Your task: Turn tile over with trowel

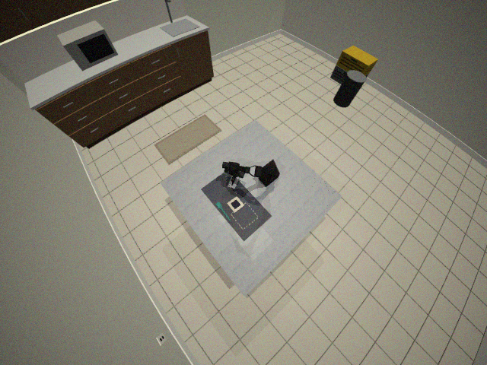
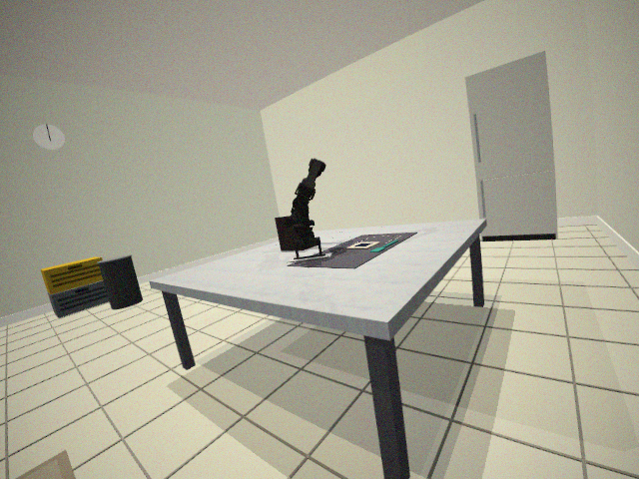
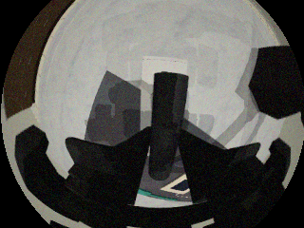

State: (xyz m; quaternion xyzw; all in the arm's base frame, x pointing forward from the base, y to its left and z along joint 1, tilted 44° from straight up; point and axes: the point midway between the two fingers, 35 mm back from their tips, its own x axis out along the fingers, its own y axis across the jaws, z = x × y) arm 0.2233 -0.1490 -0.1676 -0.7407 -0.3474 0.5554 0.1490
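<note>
Right now my gripper tip is 3 cm above the trowel, 2 cm past it and 1 cm to the left of it. The rest, counted from my gripper tip: teal strip 31 cm ahead, 13 cm to the left, 6 cm below; then tile 19 cm ahead, 18 cm to the left, 6 cm below.
</note>
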